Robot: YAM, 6 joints.
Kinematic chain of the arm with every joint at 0, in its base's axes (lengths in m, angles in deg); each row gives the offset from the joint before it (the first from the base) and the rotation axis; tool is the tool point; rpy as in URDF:
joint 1: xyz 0 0 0.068 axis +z
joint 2: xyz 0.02 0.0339 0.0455 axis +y
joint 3: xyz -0.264 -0.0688 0 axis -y
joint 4: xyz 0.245 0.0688 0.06 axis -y
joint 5: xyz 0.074 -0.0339 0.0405 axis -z
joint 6: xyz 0.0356 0 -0.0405 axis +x
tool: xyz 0 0 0 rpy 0 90 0
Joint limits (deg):
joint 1: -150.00..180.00
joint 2: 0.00..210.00
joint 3: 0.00..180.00
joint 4: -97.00..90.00
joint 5: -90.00..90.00
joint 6: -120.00..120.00
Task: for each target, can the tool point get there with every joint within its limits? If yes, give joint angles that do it. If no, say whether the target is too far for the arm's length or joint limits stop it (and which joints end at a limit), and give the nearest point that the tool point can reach.
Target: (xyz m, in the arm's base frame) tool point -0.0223 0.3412 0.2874
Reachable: yes | joints 92.79 88.16 47.13 54.60 -9.10 -97.91
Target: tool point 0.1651 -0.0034 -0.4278
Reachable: no: joint limits stop it (at a limit: joint 2) | nearest point 0.1763 -0.0036 -0.3730 | short by 0.056 m
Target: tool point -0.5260 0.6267 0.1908
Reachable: no: too far | nearest point -0.4133 0.4925 0.1738 | short by 0.176 m
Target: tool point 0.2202 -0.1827 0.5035
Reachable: yes | joints -36.49 76.09 89.09 -2.04 26.65 98.95
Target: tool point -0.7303 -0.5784 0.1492
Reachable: no: too far | nearest point -0.5059 -0.4007 0.1380 | short by 0.286 m
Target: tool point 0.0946 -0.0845 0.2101
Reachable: yes | joints -36.85 41.44 31.33 -50.73 17.72 45.03
